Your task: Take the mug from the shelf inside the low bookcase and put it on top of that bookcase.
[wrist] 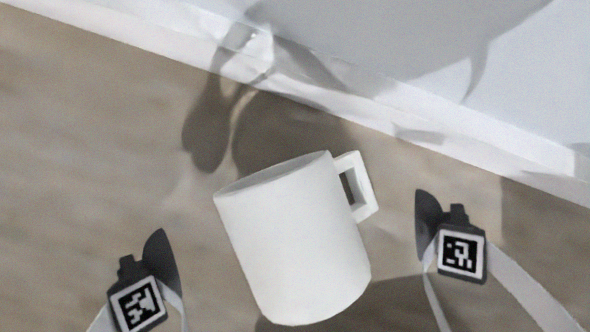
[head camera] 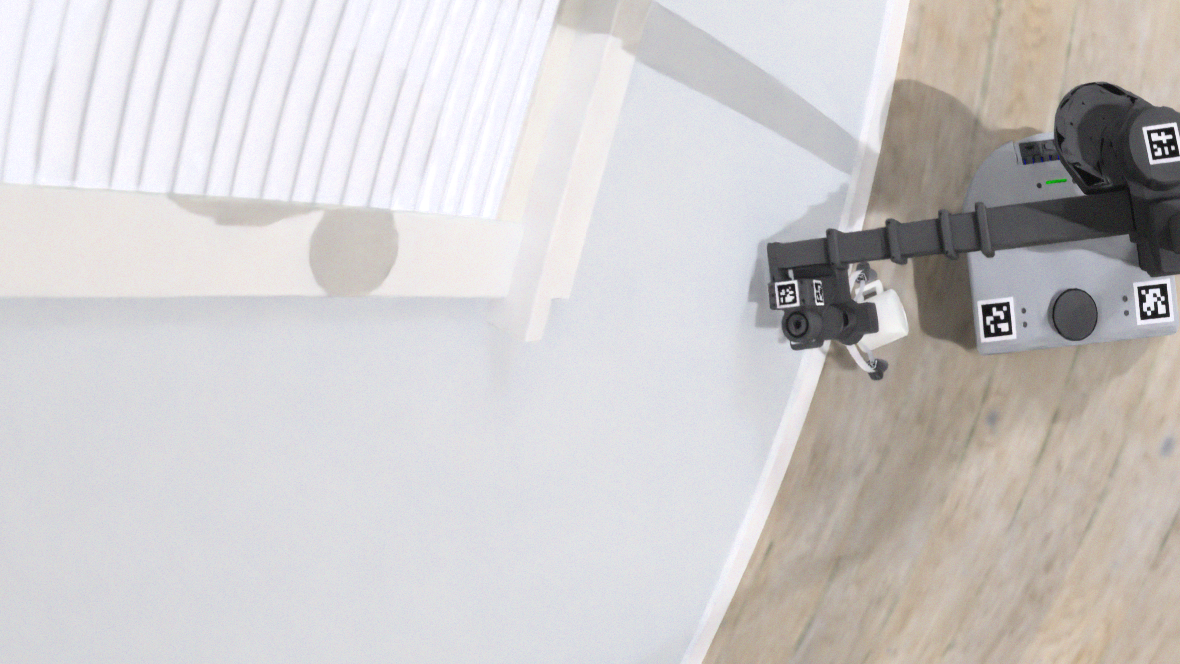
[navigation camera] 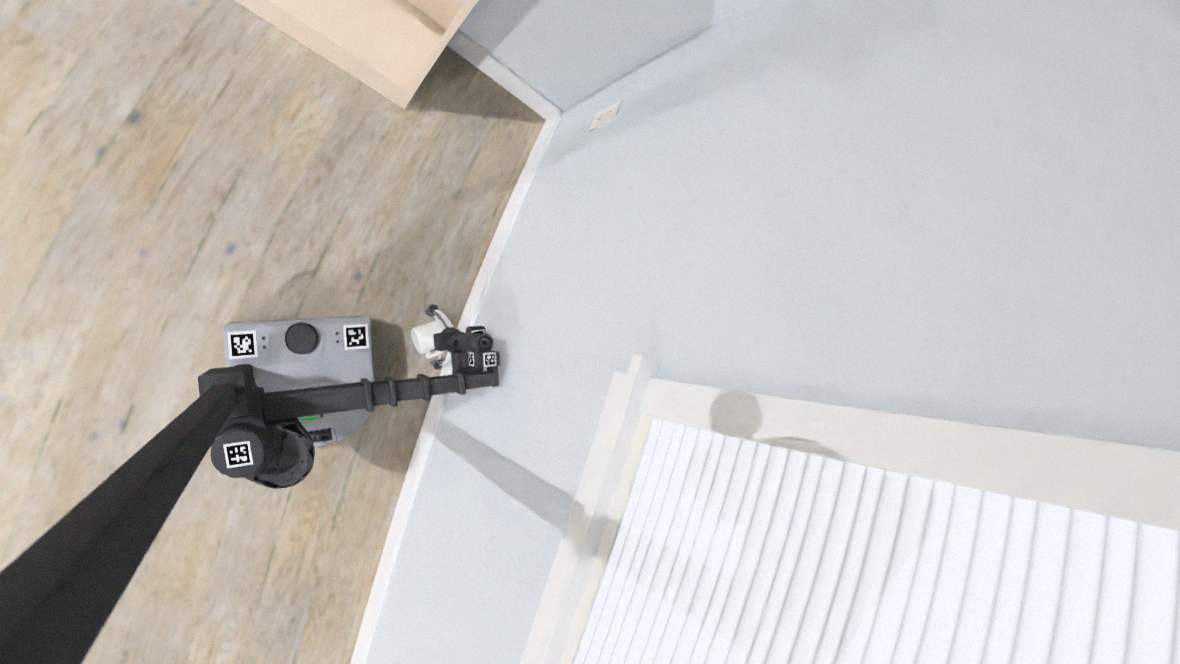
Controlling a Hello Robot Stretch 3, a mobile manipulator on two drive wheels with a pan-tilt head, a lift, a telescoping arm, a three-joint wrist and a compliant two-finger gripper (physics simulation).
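Pixels of known places: gripper, fingertip midpoint: point(navigation camera: 432, 336); robot's base, origin of the base link: point(head camera: 1071, 312) point(navigation camera: 300, 336).
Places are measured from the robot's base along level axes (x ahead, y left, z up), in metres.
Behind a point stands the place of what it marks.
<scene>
The white mug point(head camera: 887, 318) {x -0.023, y -0.334, z 0.080 m} point(navigation camera: 424, 337) {x -0.021, y -0.333, z 0.080 m} point(wrist: 300, 245) appears to lie on its side low over the wooden floor, near the baseboard; whether it touches the floor is hard to tell. In the wrist view its opening faces up and its square handle points right. My gripper point(head camera: 870, 322) {x -0.022, y -0.364, z 0.059 m} point(navigation camera: 434, 336) {x -0.022, y -0.364, z 0.059 m} point(wrist: 294, 233) {x -0.022, y -0.364, z 0.059 m} is open, with one finger on each side of the mug and a gap to it on both sides. A tan wooden piece of furniture point(navigation camera: 354, 49) {x 0.786, y -0.119, z 0.100 m} shows at the top left in the navigation view; I cannot tell if it is the low bookcase.
The pale wall point(head camera: 371, 479) {x 0.076, y -0.516, z 0.923 m} point(navigation camera: 825, 247) {x 0.127, y -0.540, z 1.061 m} and its white baseboard point(head camera: 771, 470) {x 0.207, y -0.563, z 0.085 m} point(navigation camera: 518, 194) {x 0.432, y -0.667, z 0.060 m} point(wrist: 400, 112) run beside the arm and gripper. My wheeled base point(head camera: 1031, 280) {x -0.052, y -0.066, z 0.160 m} point(navigation camera: 288, 363) {x -0.053, y 0.034, z 0.160 m} stands on the floor close to the mug. A window with white pleated blinds point(head camera: 272, 99) {x -0.162, y -0.399, z 1.072 m} point(navigation camera: 874, 545) {x -0.175, y -0.394, z 1.174 m} is in the wall.
</scene>
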